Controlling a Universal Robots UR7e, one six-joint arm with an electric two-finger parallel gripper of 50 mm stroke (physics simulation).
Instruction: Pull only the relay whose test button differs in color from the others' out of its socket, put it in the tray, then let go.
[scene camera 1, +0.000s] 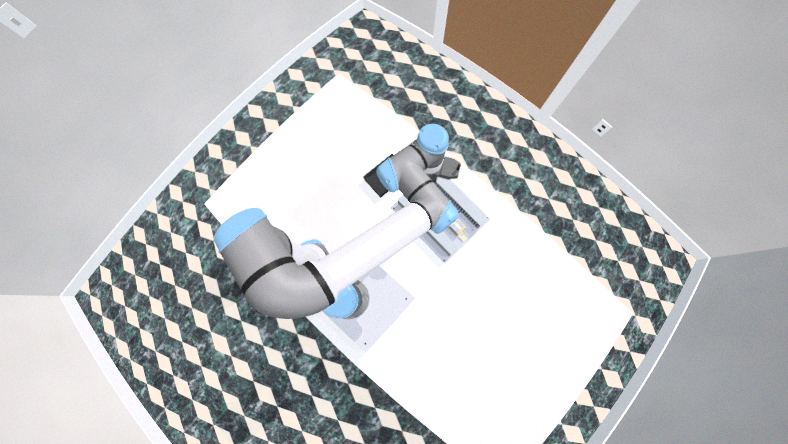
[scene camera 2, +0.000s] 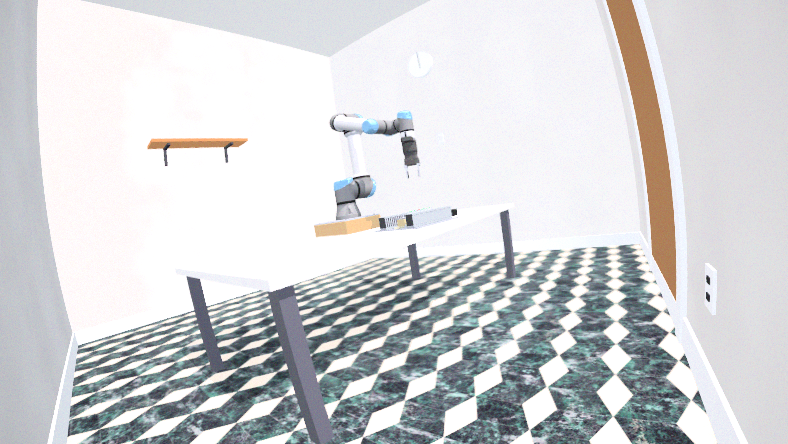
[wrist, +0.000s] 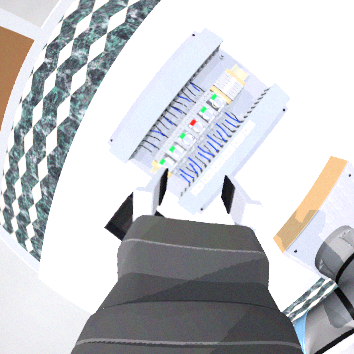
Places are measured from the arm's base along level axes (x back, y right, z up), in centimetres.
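Pixels of known places: gripper, fingertip midpoint: (scene camera 2: 413, 177) (wrist: 194, 182); arm's base, origin of the base link: (scene camera 2: 348, 218) (wrist: 334, 248).
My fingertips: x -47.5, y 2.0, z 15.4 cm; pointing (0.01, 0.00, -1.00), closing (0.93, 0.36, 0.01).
For each thing: its top centre in the pictures, then the offset to it from my fingertips. Level surfaces: height alone.
- relay with the red test button, middle of its top: (wrist: 196, 125) dx -1.7, dy +5.1, dz -16.0 cm
- relay with a green button, middle of its top: (wrist: 185, 138) dx -2.3, dy +2.2, dz -16.0 cm
- white table, its level: dz -22.9 cm
The relay with the red test button (wrist: 193, 123) sits in its socket, third from the upper-right end of a relay row. The other relays show green buttons, such as the relay with a green button (wrist: 183, 136). The row lies in a grey panel (wrist: 150, 90) (scene camera 2: 432, 216) between two raised side ducts. My gripper (wrist: 194, 182) (scene camera 2: 413, 174) is open and empty, high above the table. In the wrist view its fingertips appear below the row's lower-left end. The black tray (wrist: 118, 226) (scene camera 1: 376, 182) is partly hidden behind my left finger and gripper body; the arm partly covers it in scene camera 1.
Blue and black wires flank the relays. Beige terminal blocks (wrist: 231, 84) stand at the row's upper-right end. The robot's mounting block (wrist: 320, 190) (scene camera 2: 344, 227) (scene camera 1: 386, 300) has orange sides. The white table (scene camera 1: 523, 330) carries the panel, tray and arm.
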